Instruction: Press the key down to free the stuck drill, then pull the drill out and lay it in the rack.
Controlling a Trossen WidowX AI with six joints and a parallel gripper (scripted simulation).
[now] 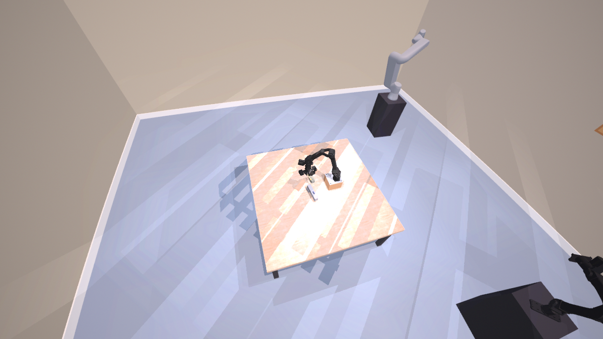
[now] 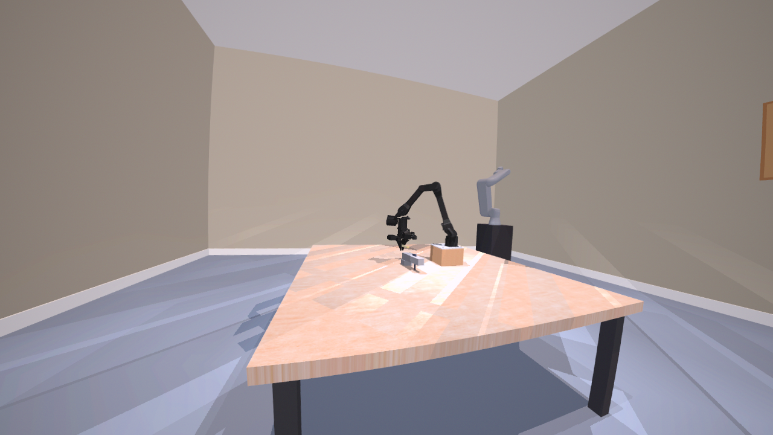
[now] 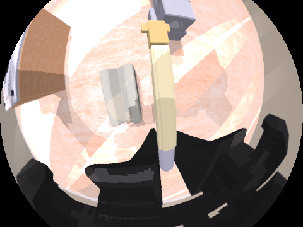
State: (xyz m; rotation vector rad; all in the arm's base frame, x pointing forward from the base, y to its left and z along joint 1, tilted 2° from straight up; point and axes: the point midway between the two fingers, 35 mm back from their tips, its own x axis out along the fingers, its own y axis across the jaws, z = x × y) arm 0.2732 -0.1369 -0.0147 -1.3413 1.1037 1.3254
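Now: the grey drill shank 4 cm to the left of my gripper tip, 4 cm above it and 1 cm behind it. Also, from my gripper tip: dark drill 24 cm to the left, 1 cm behind; grey rack 4 cm to the left, 4 cm behind, 3 cm below; grey sleeve 21 cm to the left, 1 cm below.
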